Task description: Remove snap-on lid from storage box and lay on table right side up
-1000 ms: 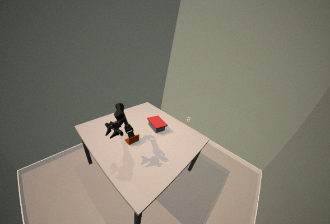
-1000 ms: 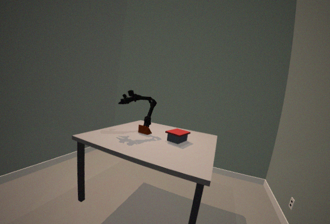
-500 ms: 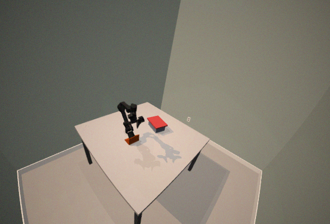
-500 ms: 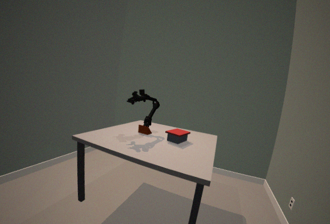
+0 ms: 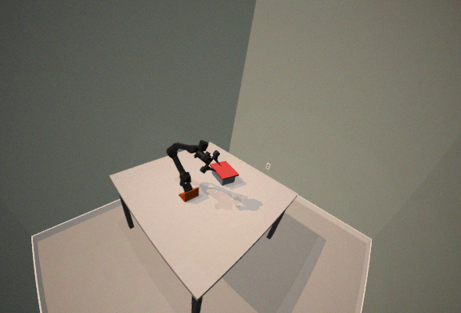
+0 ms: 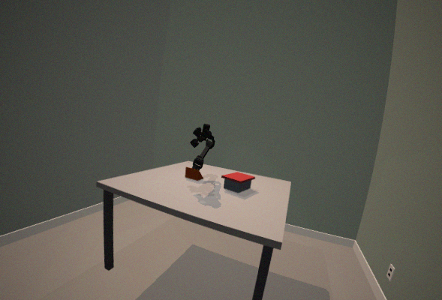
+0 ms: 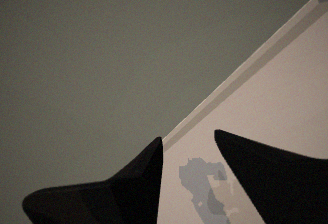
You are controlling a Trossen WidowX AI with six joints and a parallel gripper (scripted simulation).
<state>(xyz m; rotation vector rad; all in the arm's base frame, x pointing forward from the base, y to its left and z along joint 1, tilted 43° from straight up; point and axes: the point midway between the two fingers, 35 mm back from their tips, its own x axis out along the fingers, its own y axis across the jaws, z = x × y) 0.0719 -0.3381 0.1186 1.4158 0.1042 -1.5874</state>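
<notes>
My gripper tip is now 33 cm short of the red lid, 26 cm above it and 20 cm to the right of it. The rest, counted from my gripper tip: grey-blue storage box (33 cm ahead, 31 cm below, 20 cm to the left).
</notes>
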